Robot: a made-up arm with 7 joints. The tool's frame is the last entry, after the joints.
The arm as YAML. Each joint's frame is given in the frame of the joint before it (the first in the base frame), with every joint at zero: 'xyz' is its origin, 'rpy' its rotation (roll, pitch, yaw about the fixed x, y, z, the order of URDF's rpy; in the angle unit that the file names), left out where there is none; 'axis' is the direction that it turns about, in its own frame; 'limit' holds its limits. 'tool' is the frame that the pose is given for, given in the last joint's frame.
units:
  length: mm
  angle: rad
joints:
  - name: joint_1
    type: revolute
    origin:
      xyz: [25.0, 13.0, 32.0]
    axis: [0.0, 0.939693, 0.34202]
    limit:
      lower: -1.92
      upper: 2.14
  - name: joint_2
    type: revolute
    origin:
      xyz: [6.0, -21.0, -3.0]
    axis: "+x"
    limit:
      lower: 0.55
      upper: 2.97
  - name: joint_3
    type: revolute
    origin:
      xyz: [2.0, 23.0, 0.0]
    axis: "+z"
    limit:
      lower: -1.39
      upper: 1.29
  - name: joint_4
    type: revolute
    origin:
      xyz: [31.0, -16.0, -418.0]
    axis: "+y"
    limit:
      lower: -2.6
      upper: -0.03
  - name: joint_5
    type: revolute
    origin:
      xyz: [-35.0, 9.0, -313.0]
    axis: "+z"
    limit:
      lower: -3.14
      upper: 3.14
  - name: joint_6
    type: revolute
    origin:
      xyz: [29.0, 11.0, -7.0]
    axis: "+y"
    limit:
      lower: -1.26
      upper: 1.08
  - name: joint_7
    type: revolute
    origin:
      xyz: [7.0, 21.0, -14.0]
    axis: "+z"
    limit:
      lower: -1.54
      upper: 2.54
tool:
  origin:
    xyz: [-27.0, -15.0, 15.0]
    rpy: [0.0, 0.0, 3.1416]
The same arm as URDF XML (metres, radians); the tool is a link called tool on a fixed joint. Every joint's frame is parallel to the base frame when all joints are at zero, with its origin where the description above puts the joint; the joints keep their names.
<robot name="arm">
<joint name="joint_1" type="revolute"><parent link="base"/><child link="link1"/><origin xyz="0.025 0.013 0.032"/><axis xyz="0 0.9397 0.342"/><limit lower="-1.92" upper="2.14"/></joint>
<joint name="joint_2" type="revolute"><parent link="link1"/><child link="link2"/><origin xyz="0.006 -0.021 -0.003"/><axis xyz="1 0 0"/><limit lower="0.55" upper="2.97"/></joint>
<joint name="joint_3" type="revolute"><parent link="link2"/><child link="link3"/><origin xyz="0.002 0.023 0"/><axis xyz="0 0 1"/><limit lower="-1.39" upper="1.29"/></joint>
<joint name="joint_4" type="revolute"><parent link="link3"/><child link="link4"/><origin xyz="0.031 -0.016 -0.418"/><axis xyz="0 1 0"/><limit lower="-2.6" upper="-0.03"/></joint>
<joint name="joint_5" type="revolute"><parent link="link4"/><child link="link5"/><origin xyz="-0.035 0.009 -0.313"/><axis xyz="0 0 1"/><limit lower="-3.14" upper="3.14"/></joint>
<joint name="joint_6" type="revolute"><parent link="link5"/><child link="link6"/><origin xyz="0.029 0.011 -0.007"/><axis xyz="0 1 0"/><limit lower="-1.26" upper="1.08"/></joint>
<joint name="joint_7" type="revolute"><parent link="link6"/><child link="link7"/><origin xyz="0.007 0.021 -0.014"/><axis xyz="0 0 1"/><limit lower="-1.54" upper="2.54"/></joint>
<joint name="tool_fixed" type="fixed"><parent link="link7"/><child link="tool"/><origin xyz="-0.027 -0.015 0.015" rpy="0 0 -3.1416"/></joint>
<link name="base"/>
<link name="link1"/>
<link name="link2"/>
<link name="link3"/>
<link name="link4"/>
<link name="link5"/>
<link name="link6"/>
<link name="link7"/>
<link name="tool"/>
</robot>

